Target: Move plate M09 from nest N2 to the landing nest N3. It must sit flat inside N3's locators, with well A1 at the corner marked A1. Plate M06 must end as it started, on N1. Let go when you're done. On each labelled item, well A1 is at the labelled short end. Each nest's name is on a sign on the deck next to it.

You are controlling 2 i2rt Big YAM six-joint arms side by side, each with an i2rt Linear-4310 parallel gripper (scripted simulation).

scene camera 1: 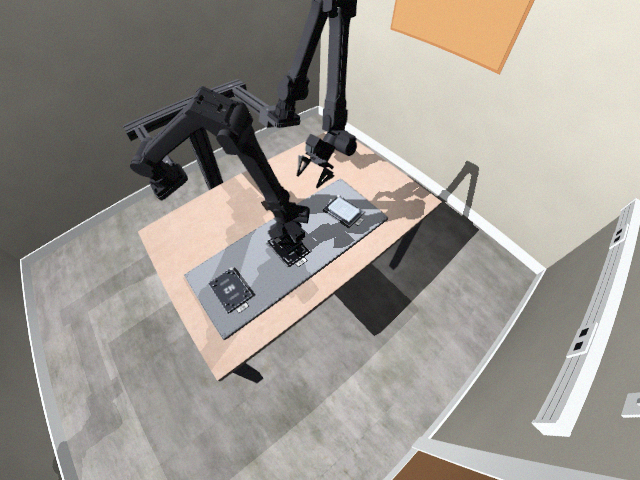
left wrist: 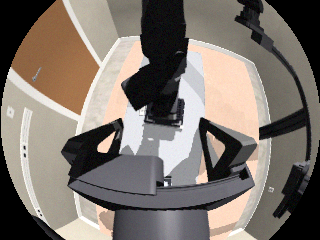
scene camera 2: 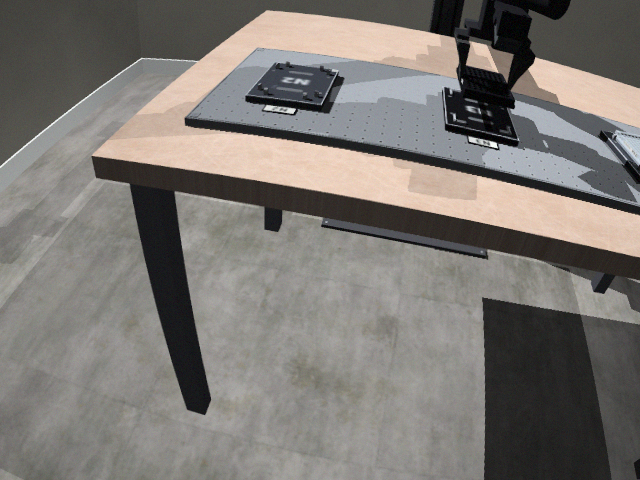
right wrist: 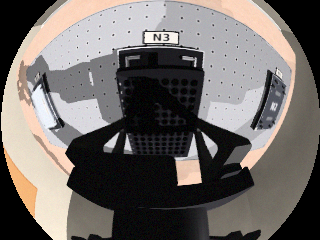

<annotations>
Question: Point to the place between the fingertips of the right gripper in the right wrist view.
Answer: At 160, 121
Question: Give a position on a nest N2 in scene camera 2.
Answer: At 270, 79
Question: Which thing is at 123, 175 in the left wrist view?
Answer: The left gripper.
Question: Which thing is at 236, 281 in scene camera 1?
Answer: A nest N2.
</annotations>
